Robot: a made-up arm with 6 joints. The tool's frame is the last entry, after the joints. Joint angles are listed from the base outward.
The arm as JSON. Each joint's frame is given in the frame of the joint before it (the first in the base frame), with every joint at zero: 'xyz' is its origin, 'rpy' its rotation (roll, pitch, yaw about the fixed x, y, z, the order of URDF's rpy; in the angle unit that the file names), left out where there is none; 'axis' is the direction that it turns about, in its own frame. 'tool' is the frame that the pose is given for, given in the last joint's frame.
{
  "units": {
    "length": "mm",
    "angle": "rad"
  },
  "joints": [
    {
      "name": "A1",
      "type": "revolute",
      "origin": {
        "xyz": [
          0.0,
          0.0,
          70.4
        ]
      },
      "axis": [
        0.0,
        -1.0,
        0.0
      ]
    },
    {
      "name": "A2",
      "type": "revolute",
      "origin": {
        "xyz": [
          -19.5,
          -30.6,
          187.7
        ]
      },
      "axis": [
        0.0,
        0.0,
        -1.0
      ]
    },
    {
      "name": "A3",
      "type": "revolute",
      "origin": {
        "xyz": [
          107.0,
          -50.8,
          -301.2
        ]
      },
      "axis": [
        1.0,
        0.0,
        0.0
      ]
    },
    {
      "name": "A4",
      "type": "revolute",
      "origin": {
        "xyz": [
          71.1,
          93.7,
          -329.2
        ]
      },
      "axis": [
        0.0,
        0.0,
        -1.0
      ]
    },
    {
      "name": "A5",
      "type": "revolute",
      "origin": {
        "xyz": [
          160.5,
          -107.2,
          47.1
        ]
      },
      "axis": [
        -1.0,
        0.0,
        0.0
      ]
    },
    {
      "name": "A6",
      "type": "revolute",
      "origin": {
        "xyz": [
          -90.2,
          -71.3,
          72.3
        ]
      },
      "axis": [
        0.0,
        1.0,
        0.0
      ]
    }
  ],
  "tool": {
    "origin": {
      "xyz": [
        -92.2,
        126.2,
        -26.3
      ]
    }
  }
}
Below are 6 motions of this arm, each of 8 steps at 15 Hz.
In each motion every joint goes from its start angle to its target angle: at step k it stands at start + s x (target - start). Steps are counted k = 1, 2, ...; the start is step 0. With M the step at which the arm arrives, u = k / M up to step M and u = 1 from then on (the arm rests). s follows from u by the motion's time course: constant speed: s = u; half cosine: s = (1 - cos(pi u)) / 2; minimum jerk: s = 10 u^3 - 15 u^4 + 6 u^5.
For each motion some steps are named. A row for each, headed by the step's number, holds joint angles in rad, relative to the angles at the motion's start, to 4 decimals.
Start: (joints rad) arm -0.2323 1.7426 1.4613 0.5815 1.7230 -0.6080
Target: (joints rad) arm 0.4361 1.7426 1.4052 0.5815 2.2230 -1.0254
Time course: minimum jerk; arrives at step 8
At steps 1, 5, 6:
1: 0.0107 0.0000 -0.0009 0.0000 0.0080 -0.0067
5: 0.4845 0.0000 -0.0407 0.0000 0.3624 -0.3025
6: 0.5992 0.0000 -0.0503 0.0000 0.4482 -0.3742

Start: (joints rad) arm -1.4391 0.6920 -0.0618 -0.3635 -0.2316 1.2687
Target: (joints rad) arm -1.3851 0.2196 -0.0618 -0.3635 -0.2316 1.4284
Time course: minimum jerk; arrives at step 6
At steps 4, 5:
4: 0.0427 -0.3733 0.0000 0.0000 0.0000 0.1262
5: 0.0521 -0.4556 0.0000 0.0000 0.0000 0.1540

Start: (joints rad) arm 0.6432 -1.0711 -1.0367 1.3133 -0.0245 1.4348
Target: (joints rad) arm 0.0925 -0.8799 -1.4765 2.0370 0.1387 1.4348
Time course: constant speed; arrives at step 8
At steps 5, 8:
5: -0.3442 0.1195 -0.2749 0.4523 0.1020 0.0000
8: -0.5507 0.1912 -0.4398 0.7237 0.1632 0.0000

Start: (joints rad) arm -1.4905 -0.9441 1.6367 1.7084 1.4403 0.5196
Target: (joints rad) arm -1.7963 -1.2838 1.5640 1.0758 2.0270 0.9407
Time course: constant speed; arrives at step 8
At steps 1, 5, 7, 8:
1: -0.0382 -0.0425 -0.0091 -0.0791 0.0733 0.0526
5: -0.1911 -0.2123 -0.0454 -0.3954 0.3667 0.2632
7: -0.2676 -0.2972 -0.0636 -0.5535 0.5134 0.3685
8: -0.3058 -0.3397 -0.0727 -0.6326 0.5867 0.4211

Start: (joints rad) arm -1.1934 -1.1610 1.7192 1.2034 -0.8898 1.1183
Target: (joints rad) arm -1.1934 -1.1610 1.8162 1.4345 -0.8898 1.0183
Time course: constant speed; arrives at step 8
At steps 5, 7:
5: 0.0000 0.0000 0.0606 0.1444 0.0000 -0.0625
7: 0.0000 0.0000 0.0849 0.2022 0.0000 -0.0875

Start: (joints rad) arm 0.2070 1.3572 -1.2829 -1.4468 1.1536 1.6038
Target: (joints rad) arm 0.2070 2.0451 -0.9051 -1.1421 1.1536 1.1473
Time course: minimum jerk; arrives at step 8
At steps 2, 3, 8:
2: 0.0000 0.0712 0.0391 0.0315 0.0000 -0.0473
3: 0.0000 0.1893 0.1040 0.0839 0.0000 -0.1256
8: 0.0000 0.6879 0.3778 0.3047 0.0000 -0.4565

